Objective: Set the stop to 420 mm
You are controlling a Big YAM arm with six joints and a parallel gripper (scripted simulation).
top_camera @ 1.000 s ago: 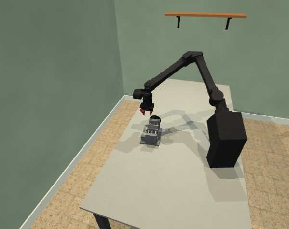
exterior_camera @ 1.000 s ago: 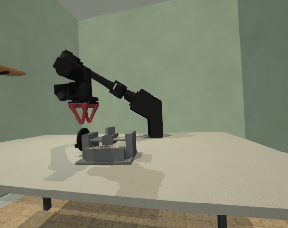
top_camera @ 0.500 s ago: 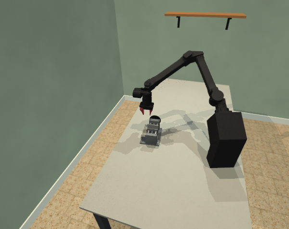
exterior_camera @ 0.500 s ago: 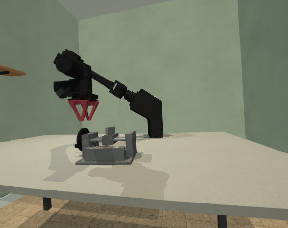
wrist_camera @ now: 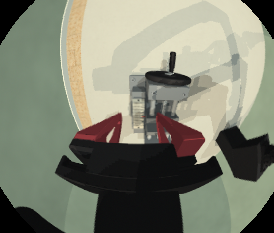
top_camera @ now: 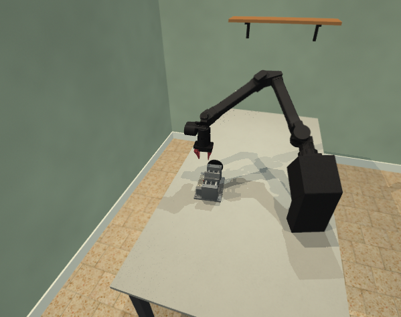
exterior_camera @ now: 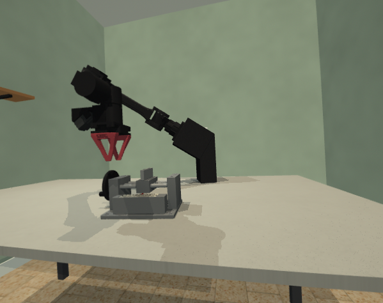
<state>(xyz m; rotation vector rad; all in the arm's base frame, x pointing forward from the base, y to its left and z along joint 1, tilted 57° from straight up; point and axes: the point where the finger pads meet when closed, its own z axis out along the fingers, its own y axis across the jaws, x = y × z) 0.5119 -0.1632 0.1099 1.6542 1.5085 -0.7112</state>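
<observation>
Right now the sliding stop block is 40 mm behind my hand, 80 mm to the left of it and 70 mm below it.
</observation>
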